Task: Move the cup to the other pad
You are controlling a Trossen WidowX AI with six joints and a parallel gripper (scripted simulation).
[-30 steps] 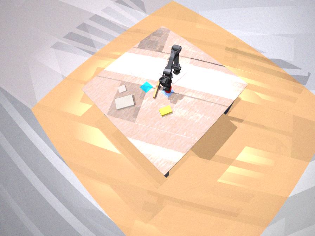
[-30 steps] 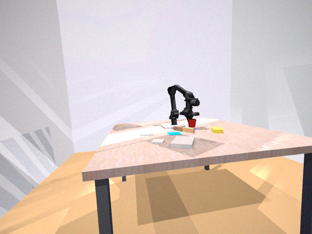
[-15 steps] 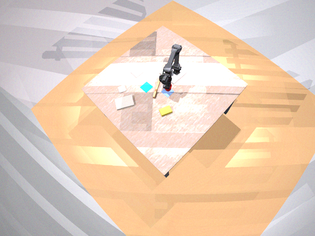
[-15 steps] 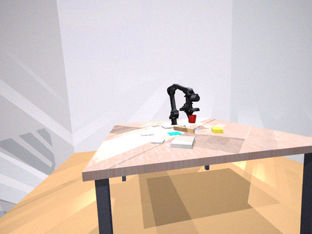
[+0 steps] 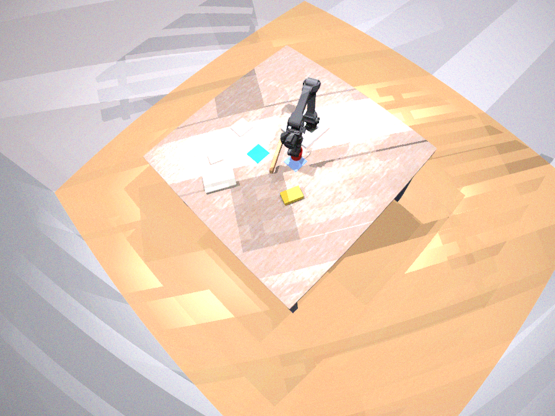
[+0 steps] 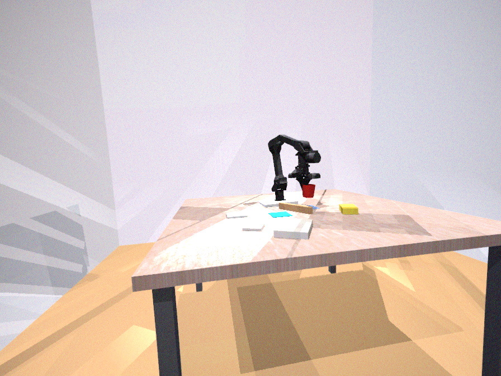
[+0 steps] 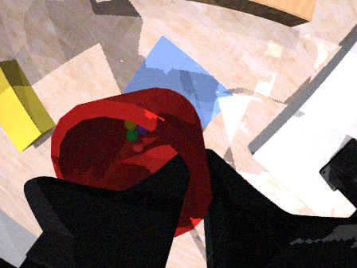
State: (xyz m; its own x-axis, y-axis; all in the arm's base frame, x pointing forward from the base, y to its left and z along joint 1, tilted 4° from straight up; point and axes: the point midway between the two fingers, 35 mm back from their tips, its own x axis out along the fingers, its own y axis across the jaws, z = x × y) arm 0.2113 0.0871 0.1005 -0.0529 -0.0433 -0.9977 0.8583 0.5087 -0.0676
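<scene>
The cyan pad lies 14 cm ahead of my gripper tip, 19 cm to the right of it and 10 cm below it. The rest, counted from my gripper tip: wooden bar (8 cm ahead, 9 cm to the right, 9 cm below); then red cup (3 cm ahead, 1 cm to the left); then pale blue pad (3 cm ahead, 1 cm to the left, 10 cm below).
</scene>
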